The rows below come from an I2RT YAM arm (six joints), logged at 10 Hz.
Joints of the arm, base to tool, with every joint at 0 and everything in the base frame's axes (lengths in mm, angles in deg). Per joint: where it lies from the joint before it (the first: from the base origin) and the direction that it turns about. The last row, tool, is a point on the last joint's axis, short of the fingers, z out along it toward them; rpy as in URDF.
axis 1: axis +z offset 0 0 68
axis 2: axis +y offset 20 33.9 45.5
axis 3: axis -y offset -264 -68.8 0
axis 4: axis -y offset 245 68.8 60
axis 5: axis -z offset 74 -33.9 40.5
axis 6: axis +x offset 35.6 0 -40.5
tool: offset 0 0 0 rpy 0 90 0
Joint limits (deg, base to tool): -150..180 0..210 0..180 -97..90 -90..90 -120..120
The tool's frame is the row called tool.
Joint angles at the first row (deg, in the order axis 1, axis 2, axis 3, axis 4, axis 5, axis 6):
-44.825 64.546 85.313 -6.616 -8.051 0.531
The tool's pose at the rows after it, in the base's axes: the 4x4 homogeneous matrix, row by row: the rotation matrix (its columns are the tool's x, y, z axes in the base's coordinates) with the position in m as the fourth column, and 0 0 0 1 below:
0.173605 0.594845 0.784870 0.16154; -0.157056 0.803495 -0.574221 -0.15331; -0.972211 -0.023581 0.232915 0.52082; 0 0 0 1
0.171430 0.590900 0.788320 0.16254; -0.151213 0.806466 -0.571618 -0.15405; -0.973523 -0.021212 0.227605 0.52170; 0 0 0 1
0.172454 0.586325 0.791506 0.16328; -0.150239 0.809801 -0.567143 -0.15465; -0.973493 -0.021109 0.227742 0.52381; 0 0 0 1
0.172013 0.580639 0.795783 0.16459; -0.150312 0.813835 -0.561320 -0.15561; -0.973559 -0.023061 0.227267 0.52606; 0 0 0 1
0.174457 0.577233 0.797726 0.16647; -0.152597 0.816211 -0.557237 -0.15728; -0.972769 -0.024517 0.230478 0.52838; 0 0 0 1
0.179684 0.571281 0.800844 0.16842; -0.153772 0.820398 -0.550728 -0.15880; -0.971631 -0.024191 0.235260 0.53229; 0 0 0 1
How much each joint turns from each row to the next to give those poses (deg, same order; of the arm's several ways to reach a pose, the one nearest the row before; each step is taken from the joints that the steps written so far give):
-0.018 0.423 0.266 -0.375 -0.362 0.110
0.009 0.384 0.580 -0.504 -0.240 0.149
-0.029 0.440 0.783 -0.323 -0.343 0.090
-0.004 0.588 0.916 -0.341 -0.417 -0.020
-0.002 0.725 0.902 0.026 -0.251 0.008
0.016 0.914 1.404 -0.188 -0.380 0.163

